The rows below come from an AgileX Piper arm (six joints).
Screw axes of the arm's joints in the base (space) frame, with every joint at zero. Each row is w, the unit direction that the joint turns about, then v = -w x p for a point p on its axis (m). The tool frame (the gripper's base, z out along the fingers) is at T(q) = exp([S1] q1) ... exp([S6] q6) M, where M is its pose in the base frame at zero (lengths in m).
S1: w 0 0 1 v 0 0 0
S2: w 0 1 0 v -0.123 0 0
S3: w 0 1 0 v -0.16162 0 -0.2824
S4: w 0.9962 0 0.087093 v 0 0.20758 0
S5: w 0 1 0 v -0.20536 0 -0.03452
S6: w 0.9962 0 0.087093 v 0 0.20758 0
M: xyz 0.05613 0 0.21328 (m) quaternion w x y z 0.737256 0 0.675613 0
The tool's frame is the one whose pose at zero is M.
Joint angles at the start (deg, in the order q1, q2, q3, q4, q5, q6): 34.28 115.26 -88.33 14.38 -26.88 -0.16
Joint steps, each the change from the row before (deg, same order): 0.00 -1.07 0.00 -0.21 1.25 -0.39; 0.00 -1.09 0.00 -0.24 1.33 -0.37; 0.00 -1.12 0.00 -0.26 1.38 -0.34; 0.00 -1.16 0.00 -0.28 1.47 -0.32; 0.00 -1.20 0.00 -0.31 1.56 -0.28; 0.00 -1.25 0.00 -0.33 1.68 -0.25; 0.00 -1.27 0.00 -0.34 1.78 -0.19; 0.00 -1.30 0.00 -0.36 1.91 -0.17; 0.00 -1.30 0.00 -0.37 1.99 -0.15; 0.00 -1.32 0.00 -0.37 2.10 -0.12; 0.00 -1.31 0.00 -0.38 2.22 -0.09
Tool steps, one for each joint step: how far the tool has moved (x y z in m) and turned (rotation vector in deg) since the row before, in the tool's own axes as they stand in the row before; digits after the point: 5 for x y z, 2 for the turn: -0.00712 0.00191 -0.00260 -0.33 0.21 -0.46; -0.00713 0.00188 -0.00281 -0.34 0.27 -0.48; -0.00725 0.00186 -0.00307 -0.35 0.29 -0.47; -0.00738 0.00185 -0.00337 -0.37 0.33 -0.48; -0.00750 0.00184 -0.00369 -0.38 0.38 -0.47; -0.00764 0.00184 -0.00408 -0.39 0.45 -0.47; -0.00753 0.00178 -0.00439 -0.39 0.53 -0.43; -0.00744 0.00175 -0.00475 -0.39 0.62 -0.44; -0.00717 0.00167 -0.00503 -0.38 0.70 -0.45; -0.00698 0.00161 -0.00539 -0.37 0.79 -0.43; -0.00652 0.00153 -0.00565 -0.36 0.92 -0.42
